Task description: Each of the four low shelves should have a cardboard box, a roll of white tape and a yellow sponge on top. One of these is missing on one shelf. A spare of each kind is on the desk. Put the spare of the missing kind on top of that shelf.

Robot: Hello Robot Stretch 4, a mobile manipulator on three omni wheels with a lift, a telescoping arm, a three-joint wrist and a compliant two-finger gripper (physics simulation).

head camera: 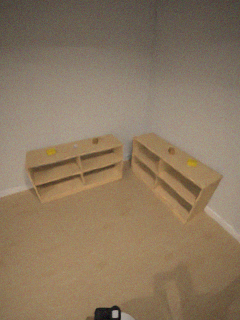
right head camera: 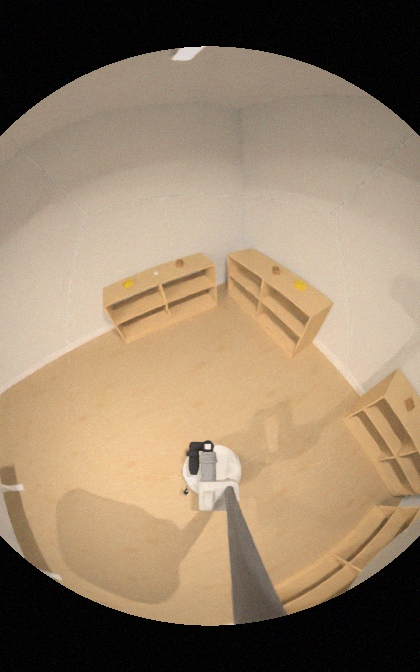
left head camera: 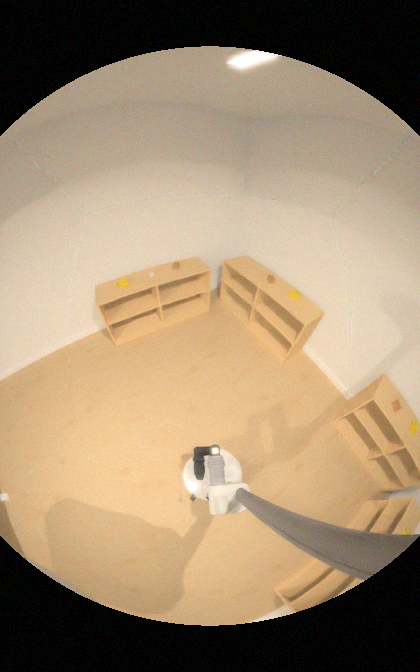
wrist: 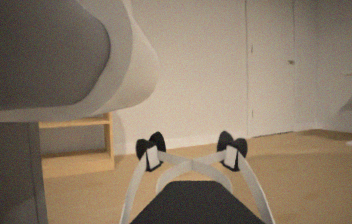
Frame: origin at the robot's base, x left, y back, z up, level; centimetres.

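Where they show: gripper, fingertip midpoint: (wrist: 190,144).
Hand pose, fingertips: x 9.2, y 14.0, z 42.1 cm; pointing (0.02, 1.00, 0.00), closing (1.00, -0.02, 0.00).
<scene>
After its pixels a point has its place.
The left low shelf (head camera: 62,175) {z 31.7, x 66.9, y -147.6 cm} (left head camera: 136,322) (right head camera: 142,321) has a yellow sponge (head camera: 51,151) {z 62.2, x 77.0, y -156.4 cm} (left head camera: 123,283) (right head camera: 128,284), a white tape roll (head camera: 75,146) {z 60.4, x 51.0, y -171.6 cm} (left head camera: 151,274) (right head camera: 156,273) and a cardboard box (head camera: 95,141) {z 62.1, x 26.1, y -182.1 cm} (left head camera: 175,265) (right head camera: 179,263) on top. The shelf right of the corner (head camera: 210,179) {z 58.3, x -97.8, y -110.3 cm} (left head camera: 312,316) (right head camera: 320,311) bears a box (head camera: 171,150) {z 63.3, x -69.8, y -158.5 cm} (left head camera: 271,279) (right head camera: 276,270) and a sponge (head camera: 192,162) {z 62.3, x -87.1, y -134.4 cm} (left head camera: 294,295) (right head camera: 300,285); no tape shows on it. My gripper (wrist: 190,144) {z 42.1, x 9.3, y 14.0 cm} is open and empty, far from the shelves.
A third shelf (left head camera: 367,397) (right head camera: 377,391) stands at the right with a box (left head camera: 396,405) (right head camera: 410,404); its far end is cut off. A fourth shelf (right head camera: 345,561) is at lower right, partly hidden by the mast in the left head view. The wrist view shows a closed door (wrist: 270,75) {z 70.9, x 114.3, y 256.2 cm}.
</scene>
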